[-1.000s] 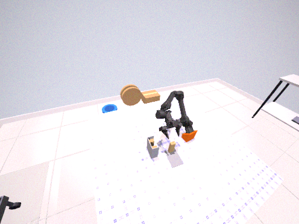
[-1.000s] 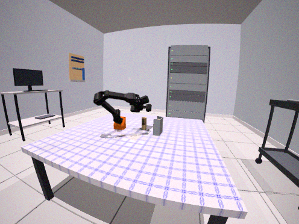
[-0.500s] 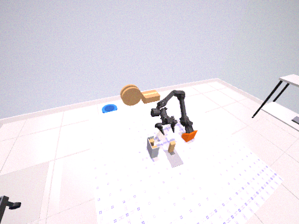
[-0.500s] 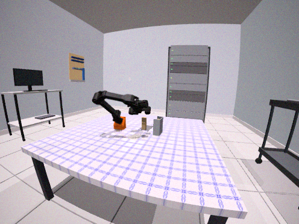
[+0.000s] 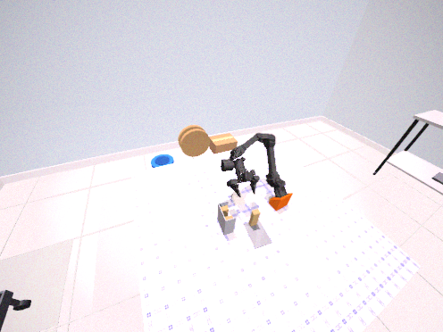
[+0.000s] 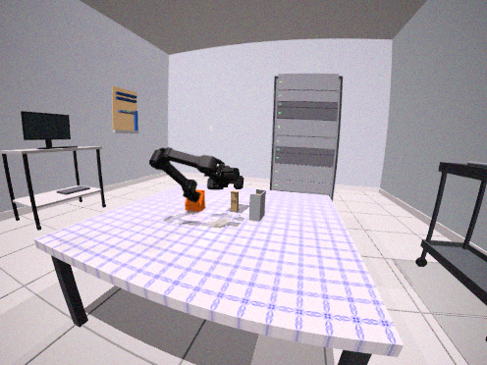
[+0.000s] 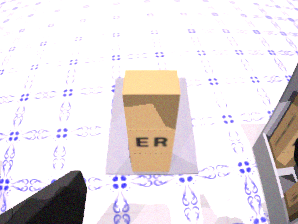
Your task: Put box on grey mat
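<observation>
Now: gripper tip 1 cm past the tan box marked ER, 8 cm to the right of it and 9 cm above it. Also, from my gripper tip: grey mat 1 cm behind, 14 cm to the left, 15 cm below.
</observation>
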